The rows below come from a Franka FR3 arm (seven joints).
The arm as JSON. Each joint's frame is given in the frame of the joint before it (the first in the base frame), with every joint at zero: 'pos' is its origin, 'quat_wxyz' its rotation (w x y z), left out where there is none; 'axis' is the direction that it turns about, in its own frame. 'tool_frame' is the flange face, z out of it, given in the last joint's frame.
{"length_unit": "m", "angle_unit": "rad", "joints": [
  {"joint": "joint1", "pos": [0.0, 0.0, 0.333], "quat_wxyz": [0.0, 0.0, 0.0, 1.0], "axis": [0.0, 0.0, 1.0]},
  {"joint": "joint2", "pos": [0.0, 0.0, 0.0], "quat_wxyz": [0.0, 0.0, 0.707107, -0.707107], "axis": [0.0, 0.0, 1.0]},
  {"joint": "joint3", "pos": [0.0, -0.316, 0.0], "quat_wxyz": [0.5, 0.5, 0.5, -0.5], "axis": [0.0, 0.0, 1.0]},
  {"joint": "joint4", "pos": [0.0, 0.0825, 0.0], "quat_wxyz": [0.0, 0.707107, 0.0, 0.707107], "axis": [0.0, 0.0, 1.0]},
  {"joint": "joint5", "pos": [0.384, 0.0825, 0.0], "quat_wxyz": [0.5, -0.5, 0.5, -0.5], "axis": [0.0, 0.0, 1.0]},
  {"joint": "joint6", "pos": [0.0, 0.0, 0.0], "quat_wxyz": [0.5, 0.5, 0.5, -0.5], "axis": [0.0, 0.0, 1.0]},
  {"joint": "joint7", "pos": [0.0, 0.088, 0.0], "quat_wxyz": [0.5, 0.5, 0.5, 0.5], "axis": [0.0, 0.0, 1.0]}
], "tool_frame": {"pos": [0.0, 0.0, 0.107]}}
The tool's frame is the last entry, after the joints.
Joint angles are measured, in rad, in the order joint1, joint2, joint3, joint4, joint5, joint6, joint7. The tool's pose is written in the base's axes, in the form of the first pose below.
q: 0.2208 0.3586 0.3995 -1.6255 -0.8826 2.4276 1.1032
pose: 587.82, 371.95, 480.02, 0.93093, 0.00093, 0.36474, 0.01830
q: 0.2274 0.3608 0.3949 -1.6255 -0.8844 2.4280 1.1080
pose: 587.22, 373.64, 478.24, 0.93101, 0.00077, 0.36453, 0.01829
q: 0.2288 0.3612 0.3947 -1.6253 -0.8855 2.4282 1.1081
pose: 586.84, 374.39, 478.08, 0.93091, 0.00166, 0.36478, 0.01830
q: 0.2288 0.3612 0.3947 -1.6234 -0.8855 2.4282 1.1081
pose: 587.11, 374.42, 479.05, 0.93064, 0.00133, 0.36550, 0.01785
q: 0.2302 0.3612 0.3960 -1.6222 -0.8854 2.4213 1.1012
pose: 586.48, 375.22, 479.12, 0.93099, 0.00428, 0.36440, 0.02099
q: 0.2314 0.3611 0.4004 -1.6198 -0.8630 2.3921 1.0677
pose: 585.39, 375.29, 477.94, 0.93523, 0.01023, 0.35256, 0.03064
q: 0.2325 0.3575 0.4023 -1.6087 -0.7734 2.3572 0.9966
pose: 585.22, 373.94, 482.16, 0.94530, 0.01175, 0.32482, 0.02740
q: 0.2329 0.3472 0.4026 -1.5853 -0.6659 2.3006 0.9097
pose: 585.44, 369.91, 494.10, 0.95584, 0.01253, 0.29269, 0.02344
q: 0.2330 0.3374 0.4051 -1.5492 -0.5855 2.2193 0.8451
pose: 585.16, 365.10, 509.48, 0.96428, 0.00968, 0.26342, 0.02595
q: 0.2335 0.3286 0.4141 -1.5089 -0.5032 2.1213 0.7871
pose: 580.65, 363.21, 524.54, 0.97360, 0.00853, 0.22660, 0.02594
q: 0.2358 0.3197 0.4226 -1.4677 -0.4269 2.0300 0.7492
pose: 573.77, 363.33, 540.56, 0.98118, 0.00508, 0.19205, 0.01942
